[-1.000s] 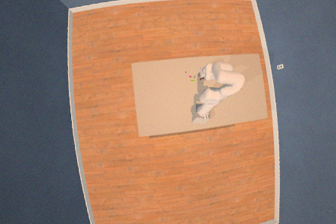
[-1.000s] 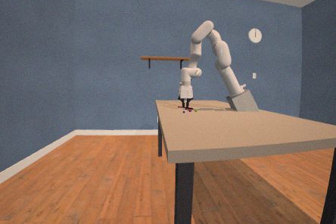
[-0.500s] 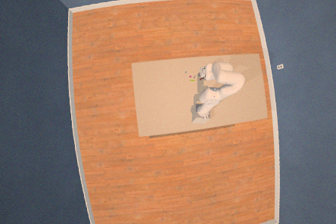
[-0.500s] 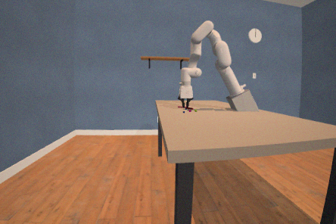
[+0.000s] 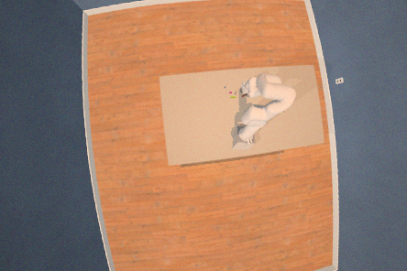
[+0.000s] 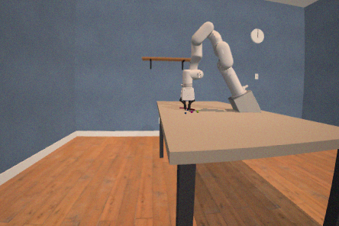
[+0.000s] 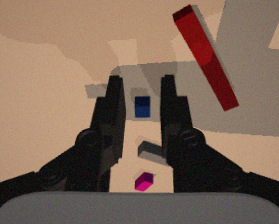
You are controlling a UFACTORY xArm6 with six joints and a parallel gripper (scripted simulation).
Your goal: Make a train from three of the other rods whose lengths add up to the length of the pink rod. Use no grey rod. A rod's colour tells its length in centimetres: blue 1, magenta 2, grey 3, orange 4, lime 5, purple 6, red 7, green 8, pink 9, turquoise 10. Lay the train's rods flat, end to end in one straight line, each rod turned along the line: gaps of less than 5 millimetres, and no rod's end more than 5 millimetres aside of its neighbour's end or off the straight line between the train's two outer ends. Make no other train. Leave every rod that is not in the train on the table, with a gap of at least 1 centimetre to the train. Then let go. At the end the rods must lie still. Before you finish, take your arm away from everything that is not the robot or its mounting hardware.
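The red rod is 4 cm behind my hand, 2 cm to the right of it and 2 cm below it. The rest, counted from my hand: pink rod: 10 cm to the right, 2 cm below, 1 cm behind; then lime rod: 10 cm to the left, 5 cm behind, 2 cm below; then grey rod: 7 cm to the left, 2 cm below, 1 cm behind.
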